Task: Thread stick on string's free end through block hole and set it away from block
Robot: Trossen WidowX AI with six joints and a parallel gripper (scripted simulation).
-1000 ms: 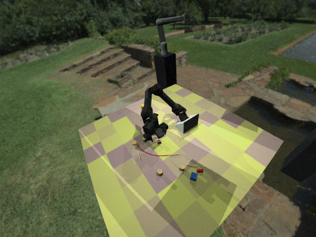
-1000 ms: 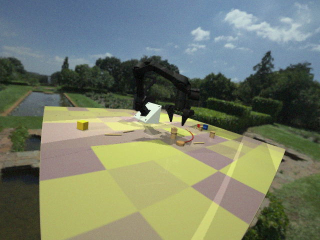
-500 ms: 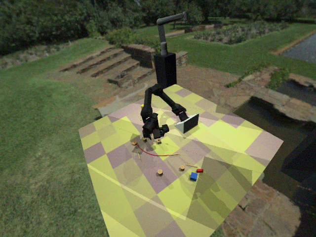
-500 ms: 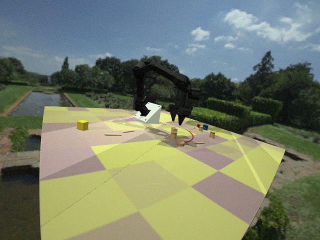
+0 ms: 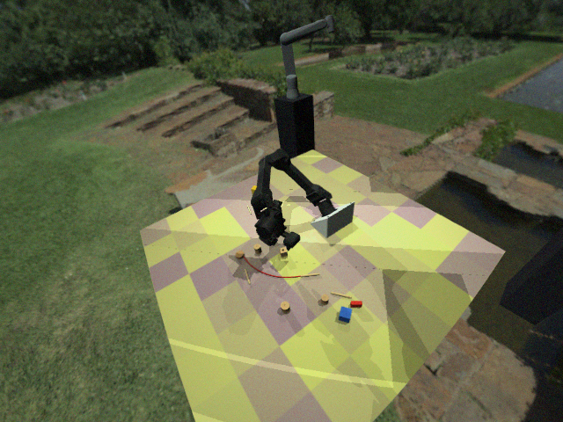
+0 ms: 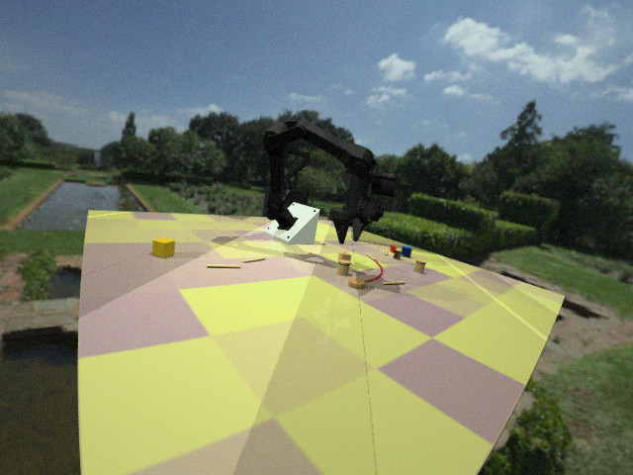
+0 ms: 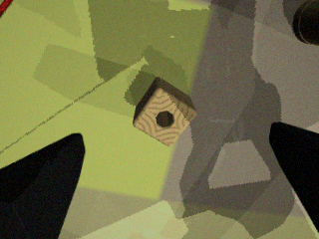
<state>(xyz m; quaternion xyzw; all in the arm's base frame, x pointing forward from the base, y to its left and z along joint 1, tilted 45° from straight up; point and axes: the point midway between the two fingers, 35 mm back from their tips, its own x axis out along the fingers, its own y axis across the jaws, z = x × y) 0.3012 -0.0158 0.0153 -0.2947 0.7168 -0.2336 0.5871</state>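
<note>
Right now my gripper tip is 1 cm past the wooden block and 5 cm above it. From my gripper tip the other things lie so: round wooden button 14 cm ahead, 13 cm to the right, 6 cm below; then blue cube 3 cm ahead, 37 cm to the left, 5 cm below; then wooden cylinder 6 cm ahead, 9 cm to the right, 5 cm below.
</note>
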